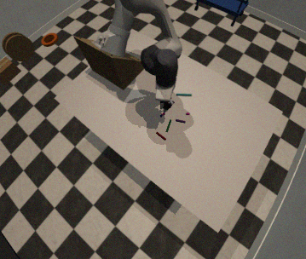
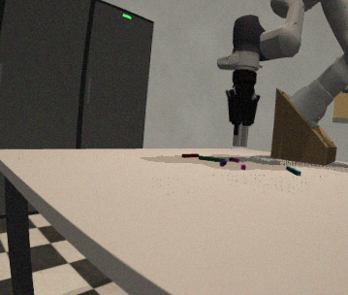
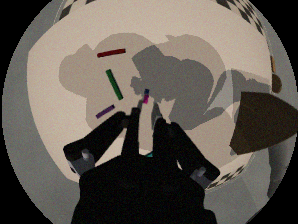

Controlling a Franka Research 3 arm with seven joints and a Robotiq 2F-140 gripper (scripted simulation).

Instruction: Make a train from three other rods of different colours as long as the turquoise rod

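My gripper is now 80 mm above the blue rod and 30 mm to the left of it. Round my hand: purple rod (110 mm ahead, 80 mm below, 30 mm to the left); then red rod (120 mm to the right, 90 mm ahead, 80 mm below); then green rod (80 mm below, 80 mm ahead, 40 mm to the right).
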